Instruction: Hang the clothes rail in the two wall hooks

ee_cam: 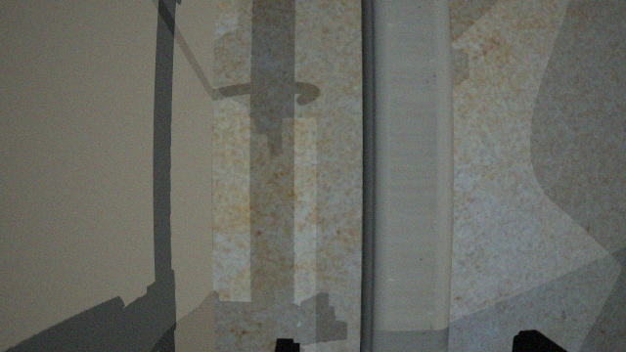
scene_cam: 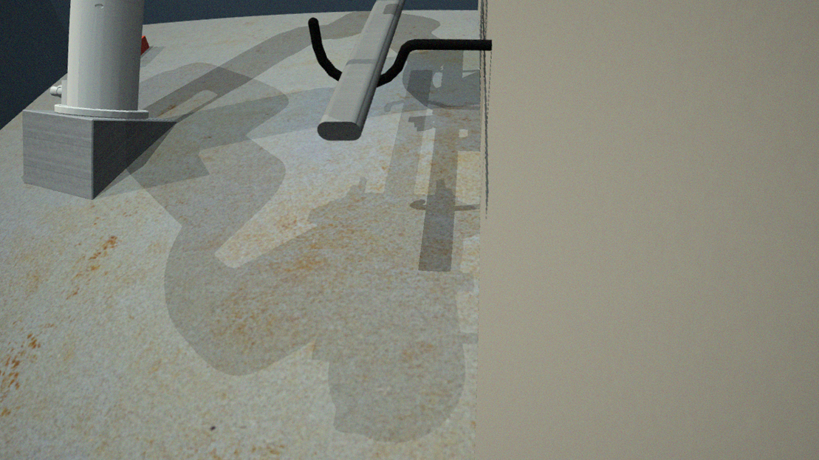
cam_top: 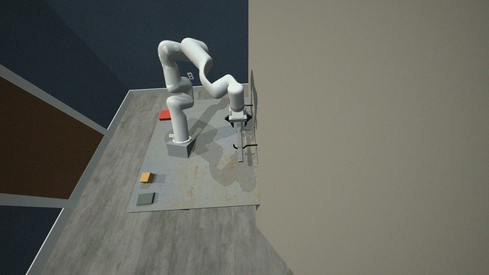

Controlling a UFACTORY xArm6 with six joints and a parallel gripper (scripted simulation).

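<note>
Right now my hand is 2 cm above the clothes rail. Round my hand: orange block: 59 cm behind, 31 cm to the right, 17 cm below; then beige wall: 12 cm ahead, 1 cm to the left, 23 cm above; then red block: 63 cm behind, 22 cm to the left, 18 cm below.
</note>
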